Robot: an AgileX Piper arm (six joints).
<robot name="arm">
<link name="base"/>
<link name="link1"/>
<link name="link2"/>
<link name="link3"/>
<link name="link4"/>
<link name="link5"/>
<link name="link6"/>
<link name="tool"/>
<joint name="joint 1" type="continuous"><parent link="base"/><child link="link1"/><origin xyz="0 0 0.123" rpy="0 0 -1.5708"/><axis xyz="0 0 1"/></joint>
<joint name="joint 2" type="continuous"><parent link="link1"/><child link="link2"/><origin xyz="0 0 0" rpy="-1.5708 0 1.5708"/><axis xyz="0 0 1"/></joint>
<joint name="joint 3" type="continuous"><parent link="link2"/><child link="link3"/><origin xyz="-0.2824 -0.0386 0" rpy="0 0 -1.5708"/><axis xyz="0 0 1"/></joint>
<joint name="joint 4" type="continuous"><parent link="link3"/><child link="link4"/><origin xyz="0.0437 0.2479 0" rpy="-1.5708 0 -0.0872"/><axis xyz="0 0 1"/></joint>
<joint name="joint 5" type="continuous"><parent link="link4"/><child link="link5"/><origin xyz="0 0 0" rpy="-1.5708 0 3.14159"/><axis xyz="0 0 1"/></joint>
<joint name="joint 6" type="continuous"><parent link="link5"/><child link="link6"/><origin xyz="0 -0.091 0" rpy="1.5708 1.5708 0"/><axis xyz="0 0 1"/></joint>
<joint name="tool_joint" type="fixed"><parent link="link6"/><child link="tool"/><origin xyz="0 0 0" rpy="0 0 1.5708"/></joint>
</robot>
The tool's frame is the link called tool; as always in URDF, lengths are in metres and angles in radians. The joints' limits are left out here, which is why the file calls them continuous.
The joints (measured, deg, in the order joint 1, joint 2, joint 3, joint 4, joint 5, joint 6), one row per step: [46.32 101.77 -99.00 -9.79 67.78 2.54]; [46.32 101.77 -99.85 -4.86 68.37 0.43]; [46.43 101.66 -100.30 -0.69 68.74 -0.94]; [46.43 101.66 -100.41 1.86 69.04 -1.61]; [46.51 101.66 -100.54 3.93 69.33 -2.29]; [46.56 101.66 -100.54 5.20 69.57 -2.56]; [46.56 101.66 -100.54 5.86 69.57 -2.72]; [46.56 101.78 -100.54 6.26 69.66 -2.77]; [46.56 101.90 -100.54 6.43 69.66 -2.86]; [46.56 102.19 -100.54 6.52 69.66 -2.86]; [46.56 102.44 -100.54 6.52 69.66 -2.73]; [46.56 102.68 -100.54 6.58 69.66 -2.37]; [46.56 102.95 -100.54 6.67 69.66 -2.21]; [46.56 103.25 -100.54 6.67 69.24 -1.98]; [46.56 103.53 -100.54 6.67 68.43 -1.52]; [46.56 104.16 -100.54 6.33 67.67 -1.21]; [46.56 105.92 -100.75 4.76 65.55 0.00]
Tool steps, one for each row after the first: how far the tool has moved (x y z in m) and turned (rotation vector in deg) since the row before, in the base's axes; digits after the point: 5 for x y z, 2 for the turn. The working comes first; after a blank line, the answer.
Tool pose at each row, in the base's axes (x y z in m, rotation vector in deg; the steps are taken from these numbers as rounded here): [0.27468 0.26690 0.34164 -59.49 141.80 1.69]; [0.26944 0.27178 0.34459 -61.52 142.54 7.38]; [0.26407 0.27611 0.34704 -62.92 143.08 12.46]; [0.26109 0.27846 0.34743 -63.61 143.69 15.51]; [0.25824 0.28070 0.34804 -64.44 144.01 17.99]; [0.25637 0.28197 0.34803 -64.82 144.39 19.51]; [0.25566 0.28264 0.34813 -64.95 144.47 20.35]; [0.25546 0.28329 0.34734 -65.06 144.74 20.78]; [0.25559 0.28380 0.34656 -65.19 144.84 20.93]; [0.25627 0.28471 0.34464 -65.28 145.14 20.92]; [0.25693 0.28541 0.34297 -65.20 145.45 20.84]; [0.25750 0.28614 0.34137 -64.83 145.93 20.91]; [0.25811 0.28698 0.33957 -64.71 146.31 20.95]; [0.25933 0.28822 0.33780 -64.33 146.38 21.05]; [0.26090 0.28980 0.33641 -63.46 146.23 21.38]; [0.26366 0.29192 0.33253 -62.98 146.25 21.05]; [0.27199 0.29722 0.32250 -61.29 146.08 19.51]

[-0.00524 0.00488 0.00295 2.81 2.92 2.06]; [-0.00537 0.00433 0.00245 2.57 2.51 1.58]; [-0.00298 0.00235 0.00039 1.43 1.77 0.78]; [-0.00285 0.00224 0.00061 1.13 1.38 0.85]; [-0.00187 0.00127 -0.00001 0.64 0.98 0.40]; [-0.00071 0.00067 0.00010 0.42 0.42 0.19]; [-0.00020 0.00065 -0.00079 0.11 0.42 0.08]; [0.00013 0.00051 -0.00078 0.01 0.17 0.09]; [0.00068 0.00091 -0.00192 -0.15 0.27 0.01]; [0.00066 0.00070 -0.00167 -0.15 0.21 -0.12]; [0.00057 0.00073 -0.00160 -0.06 0.34 -0.32]; [0.00061 0.00084 -0.00180 -0.10 0.31 -0.14]; [0.00122 0.00124 -0.00177 0.13 0.01 -0.26]; [0.00157 0.00158 -0.00139 0.48 -0.20 -0.52]; [0.00276 0.00212 -0.00388 -0.08 -0.22 -0.37]; [0.00833 0.00530 -0.01003 -0.41 -1.09 -1.32]
